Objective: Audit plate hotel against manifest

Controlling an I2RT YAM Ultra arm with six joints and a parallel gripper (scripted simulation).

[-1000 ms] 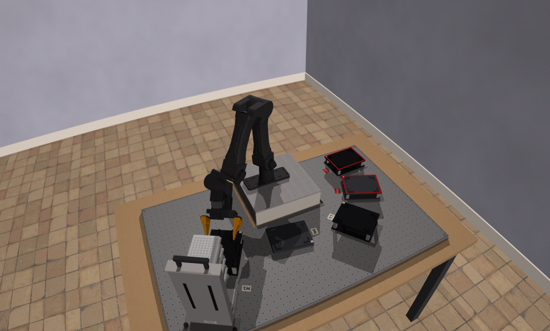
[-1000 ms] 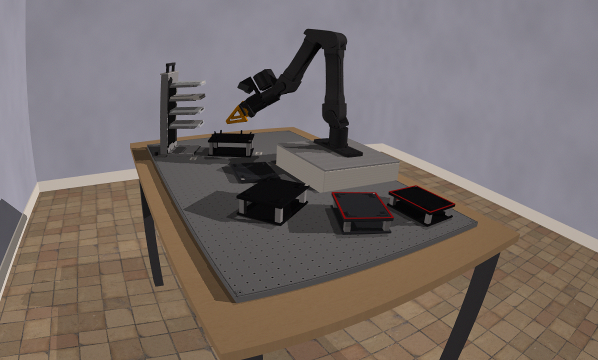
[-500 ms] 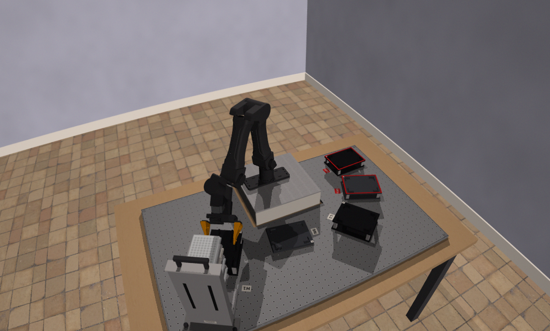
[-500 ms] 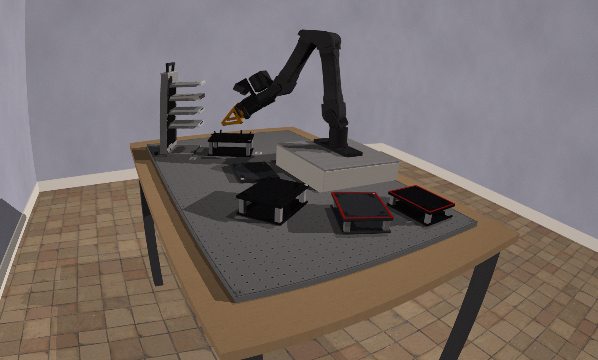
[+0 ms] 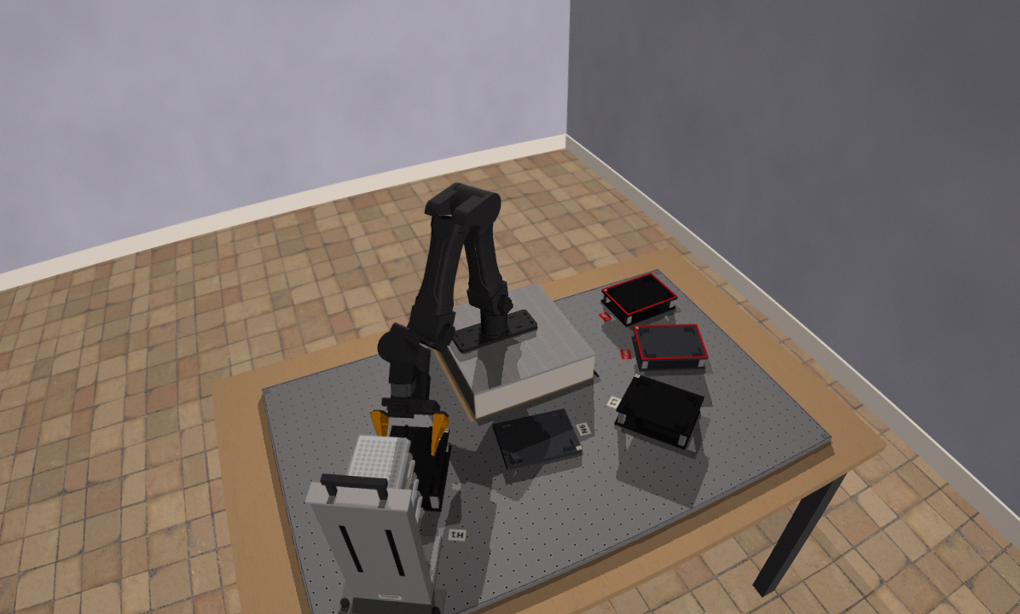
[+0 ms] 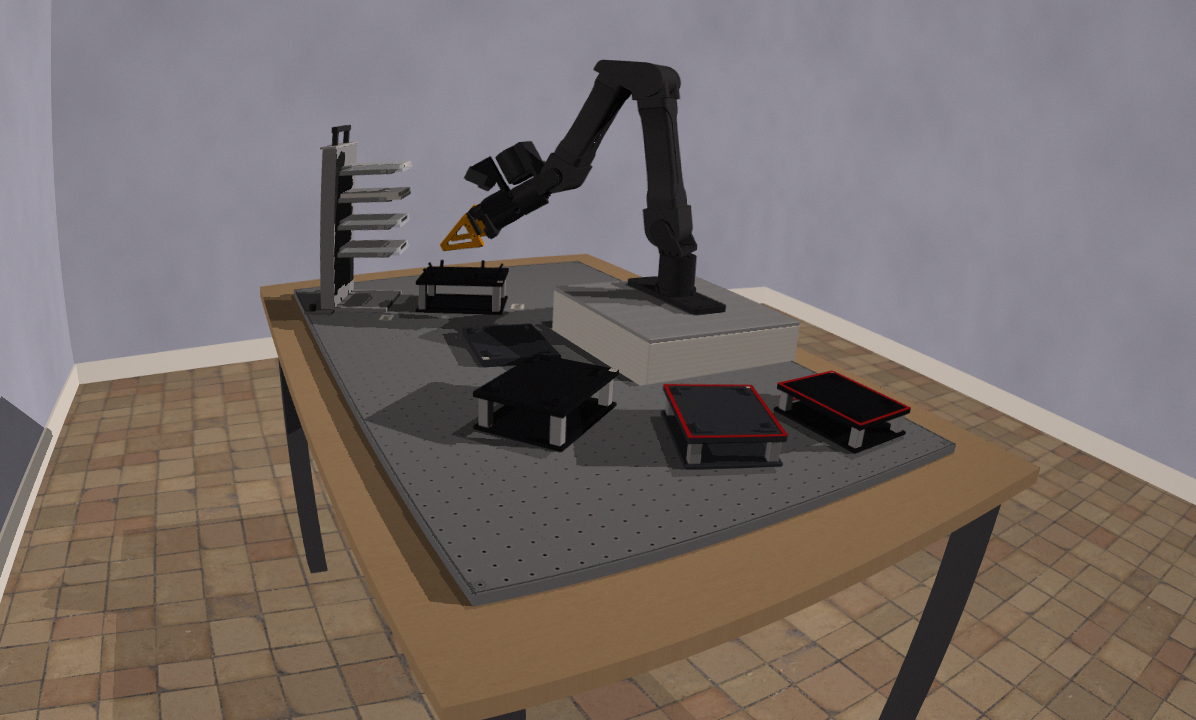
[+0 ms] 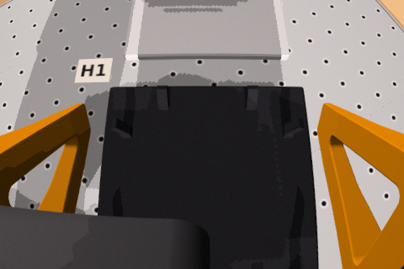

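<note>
The black regrip nest RG is 2 cm behind my hand, 1 cm to the left of it and 7 cm below it. The rest, counted from my hand: flat recovery nest N6 (27 cm to the left, 12 cm below); then H1 deck label (14 cm ahead, 3 cm to the left, 12 cm below); then plate hotel H1 (20 cm ahead, 12 cm to the right, 3 cm above).
</note>
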